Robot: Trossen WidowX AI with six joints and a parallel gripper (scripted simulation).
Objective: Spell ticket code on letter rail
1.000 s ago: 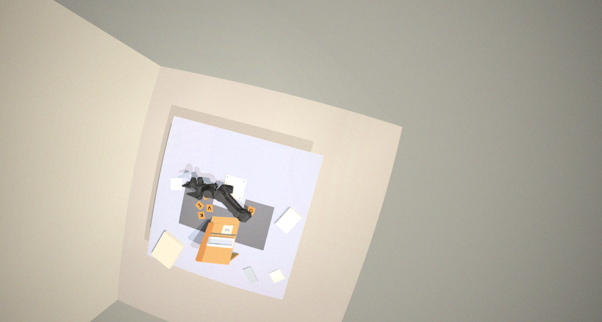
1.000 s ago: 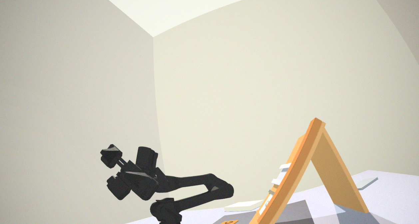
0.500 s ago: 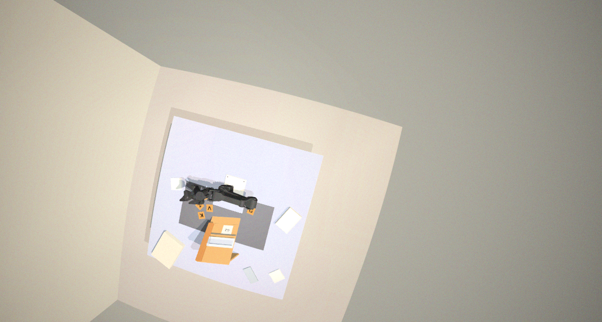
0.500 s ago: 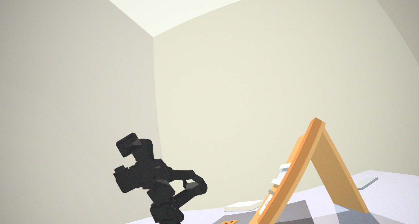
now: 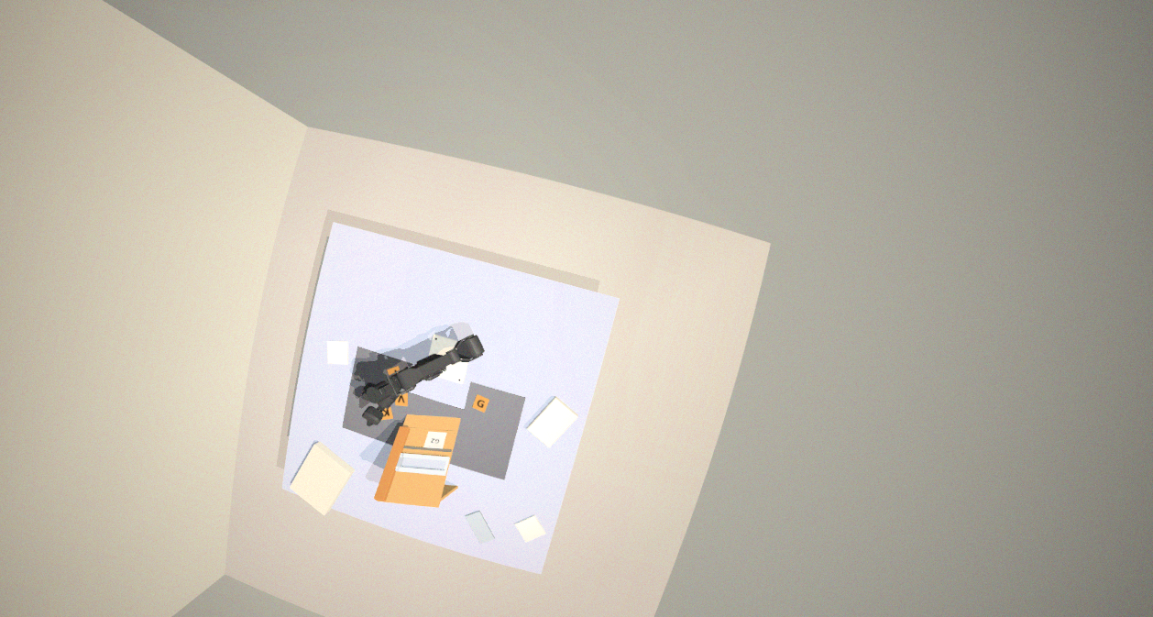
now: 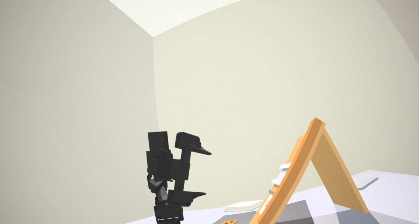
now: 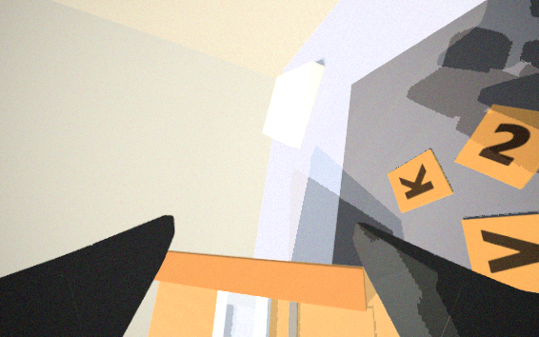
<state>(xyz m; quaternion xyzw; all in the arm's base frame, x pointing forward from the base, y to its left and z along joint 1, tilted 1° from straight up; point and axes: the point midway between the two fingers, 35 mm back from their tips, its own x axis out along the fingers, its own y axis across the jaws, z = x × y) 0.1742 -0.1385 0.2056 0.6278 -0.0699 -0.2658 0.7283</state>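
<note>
The white ticket is 200 mm to the left of my gripper tip, 130 mm below it and 110 mm ahead of it. Also, from my gripper tip: grey slab: 520 mm ahead, 410 mm to the left, 210 mm below; then grey mat: 210 mm below, 140 mm to the left.
</note>
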